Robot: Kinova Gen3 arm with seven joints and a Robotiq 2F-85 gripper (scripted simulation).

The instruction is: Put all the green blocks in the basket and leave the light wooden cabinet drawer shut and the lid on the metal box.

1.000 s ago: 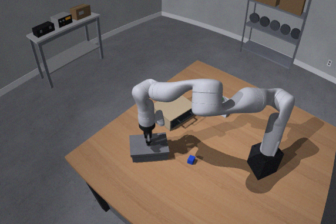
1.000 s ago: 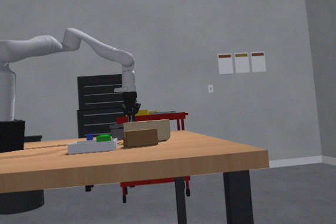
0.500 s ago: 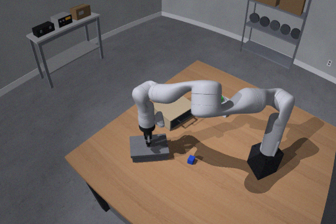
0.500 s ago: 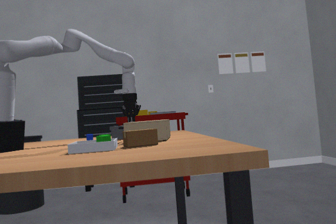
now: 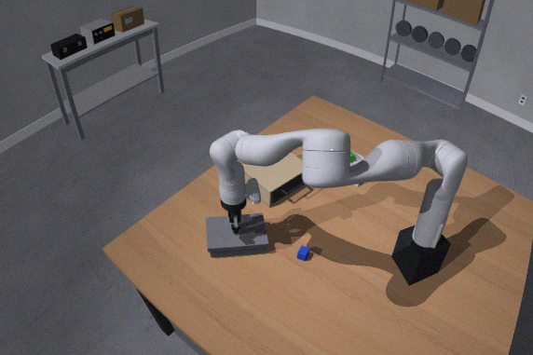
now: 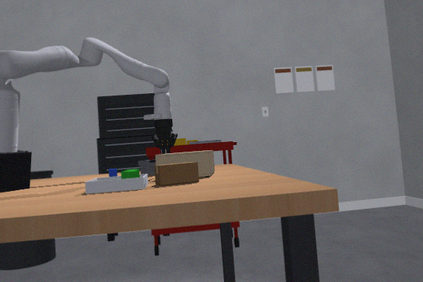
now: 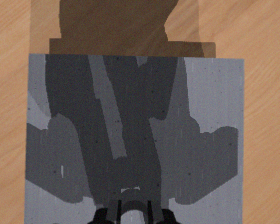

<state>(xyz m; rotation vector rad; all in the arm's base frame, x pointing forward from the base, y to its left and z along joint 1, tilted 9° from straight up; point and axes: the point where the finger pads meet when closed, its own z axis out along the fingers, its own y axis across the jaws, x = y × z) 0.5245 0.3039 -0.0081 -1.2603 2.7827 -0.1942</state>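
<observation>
The grey lid lies 30 mm below my hand. Round my hand: drawer 290 mm to the right, 60 mm ahead, 40 mm below; metal box 50 mm below; light wooden cabinet 300 mm to the right, 80 mm ahead, 40 mm below.
</observation>
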